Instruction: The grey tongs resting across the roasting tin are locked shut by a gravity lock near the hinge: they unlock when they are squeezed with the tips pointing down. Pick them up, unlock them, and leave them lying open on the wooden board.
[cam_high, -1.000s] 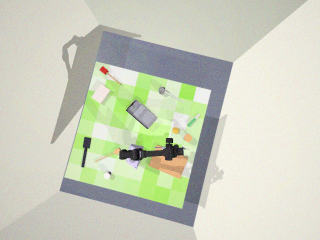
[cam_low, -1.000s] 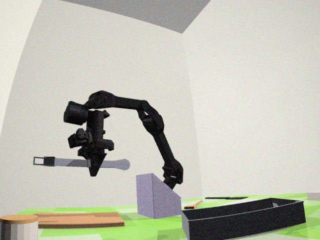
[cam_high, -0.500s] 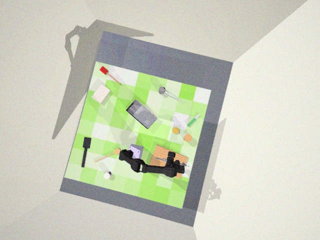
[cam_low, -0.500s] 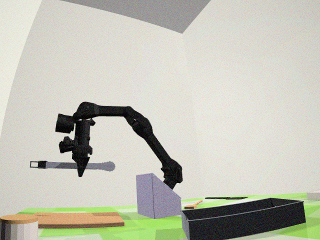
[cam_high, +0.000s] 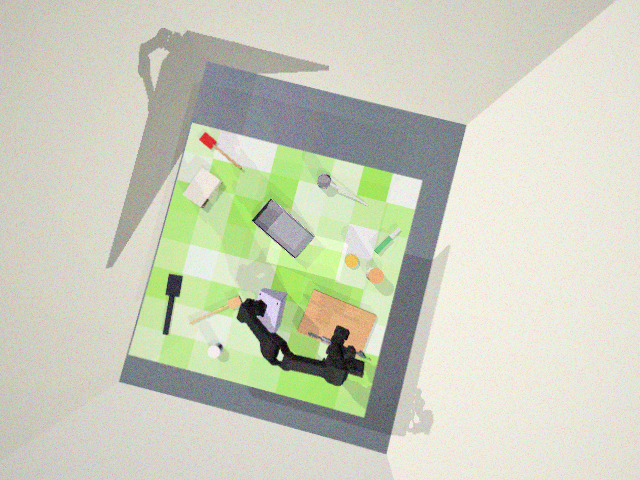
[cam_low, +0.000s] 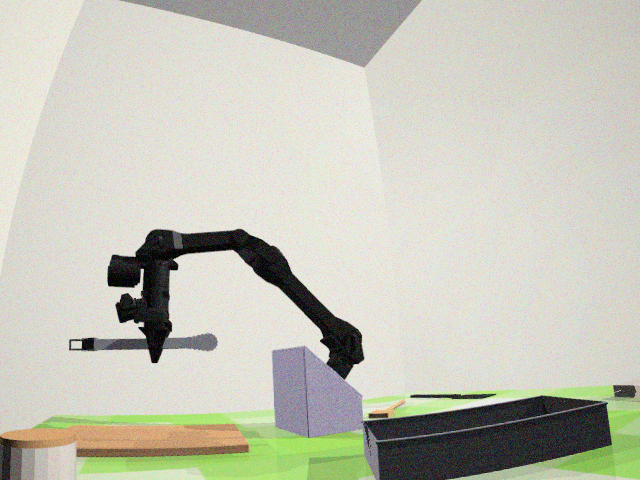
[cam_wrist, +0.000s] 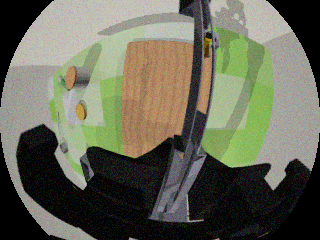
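The wooden board is 3 cm ahead of my gripper tip, 1 cm to the right of it and 15 cm below it. The rest, counted from my gripper tip: green-handled tool (55 cm ahead, 13 cm to the right, 15 cm below); then white cylinder (31 cm behind, 55 cm to the left, 14 cm below); then grey roasting tin (42 cm ahead, 42 cm to the left, 13 cm below).
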